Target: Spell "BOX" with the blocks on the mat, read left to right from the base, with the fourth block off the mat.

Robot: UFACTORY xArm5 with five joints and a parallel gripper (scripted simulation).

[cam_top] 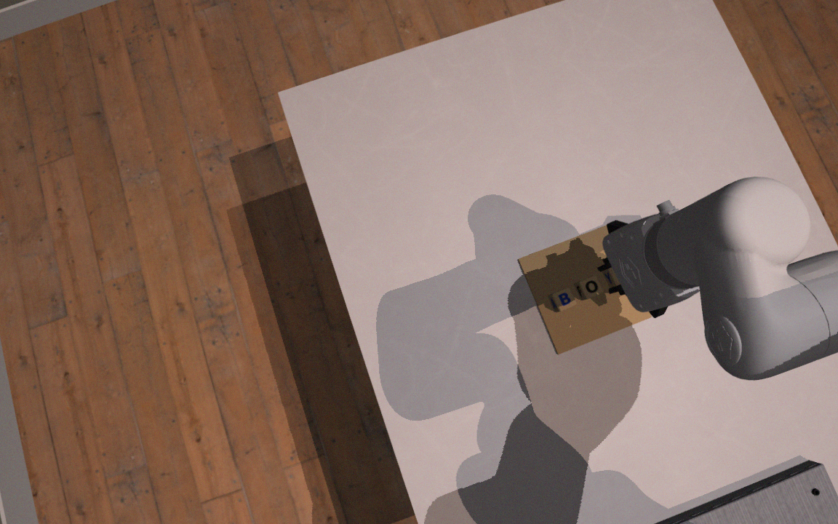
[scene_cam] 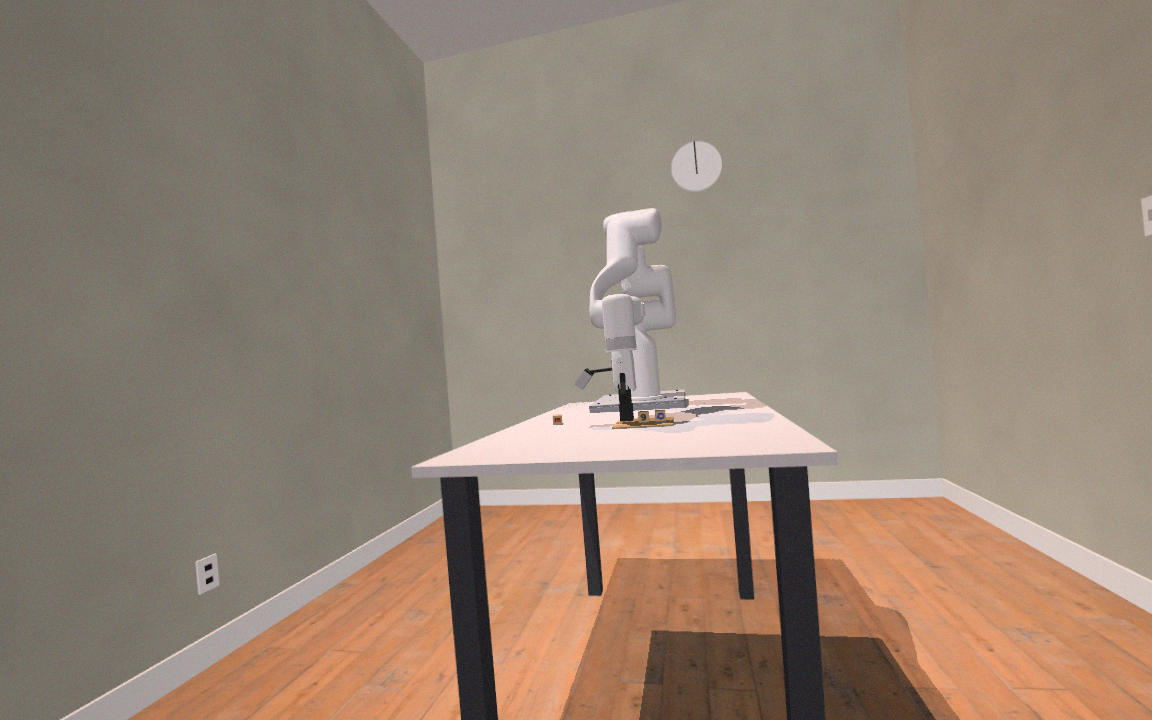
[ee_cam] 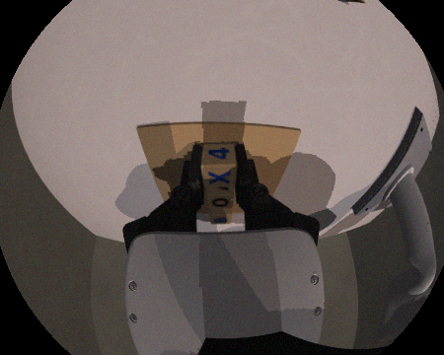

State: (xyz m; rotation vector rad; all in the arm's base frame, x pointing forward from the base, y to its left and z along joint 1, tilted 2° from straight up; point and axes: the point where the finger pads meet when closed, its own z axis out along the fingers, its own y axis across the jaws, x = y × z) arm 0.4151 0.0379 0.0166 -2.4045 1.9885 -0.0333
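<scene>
The tan mat is 4 cm to the left of my hand, 3 cm below it and 1 cm behind it.
</scene>
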